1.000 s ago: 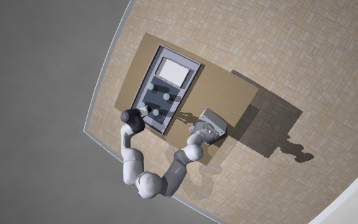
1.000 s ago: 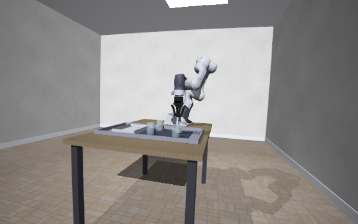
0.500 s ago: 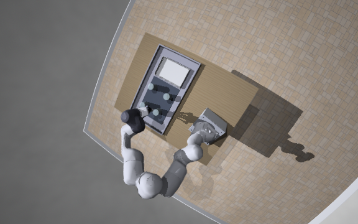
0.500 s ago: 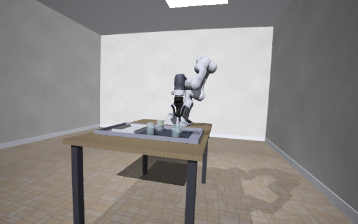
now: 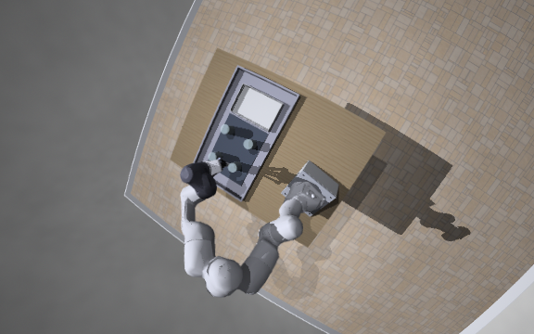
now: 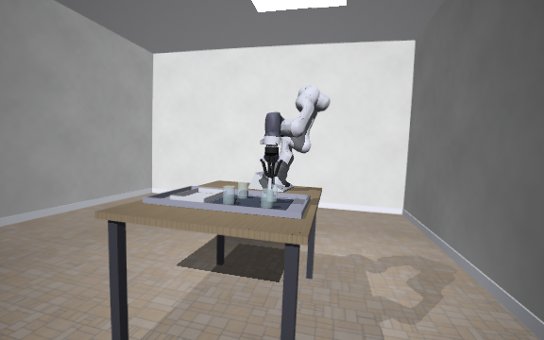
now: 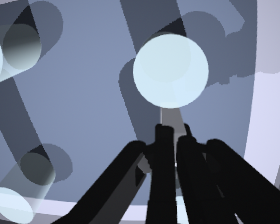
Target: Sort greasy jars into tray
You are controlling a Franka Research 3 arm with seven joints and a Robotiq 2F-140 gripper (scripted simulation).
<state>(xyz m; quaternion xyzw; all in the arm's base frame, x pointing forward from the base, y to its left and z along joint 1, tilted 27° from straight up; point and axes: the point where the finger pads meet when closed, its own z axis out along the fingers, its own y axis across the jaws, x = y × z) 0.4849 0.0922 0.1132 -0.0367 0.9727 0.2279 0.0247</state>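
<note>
Right now my hand is 11 cm above the dark drying mat, 9 cm to the left of it and 3 cm short of it. From my hand the other things lie so: white tray: 41 cm to the right, 10 cm below, 6 cm ahead.
</note>
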